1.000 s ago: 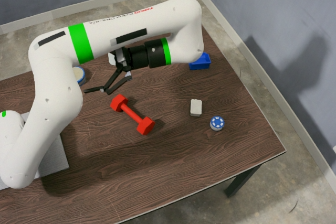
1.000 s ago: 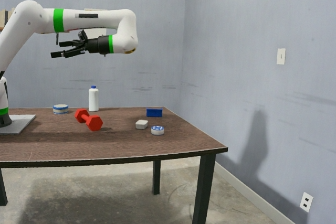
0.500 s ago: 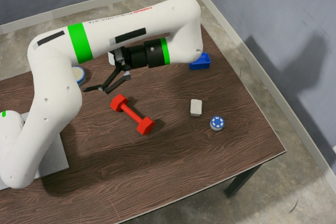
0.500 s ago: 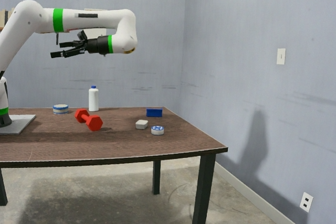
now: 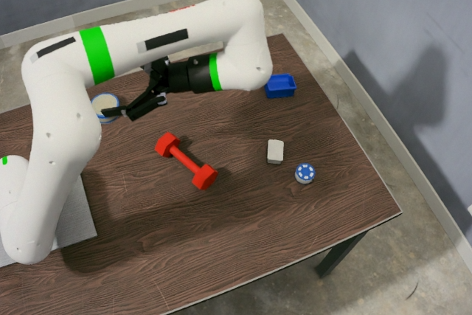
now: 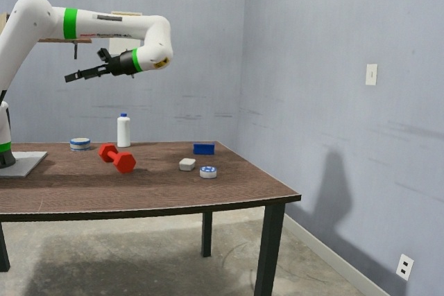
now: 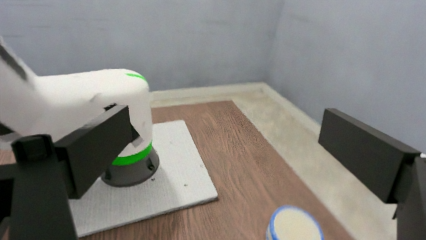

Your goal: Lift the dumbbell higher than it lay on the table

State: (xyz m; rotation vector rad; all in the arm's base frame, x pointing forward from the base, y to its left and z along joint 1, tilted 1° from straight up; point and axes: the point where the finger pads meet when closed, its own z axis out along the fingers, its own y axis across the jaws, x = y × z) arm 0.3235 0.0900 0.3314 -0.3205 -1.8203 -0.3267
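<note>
Now: the red dumbbell 31 cm below my hand, 16 cm ahead of it and 10 cm to the right of it. Round my hand: grey block (44 cm ahead, 33 cm below, 16 cm to the right); white bottle (26 cm below, 25 cm to the left, 20 cm ahead); blue bin (58 cm ahead, 32 cm below, 8 cm to the left).
</note>
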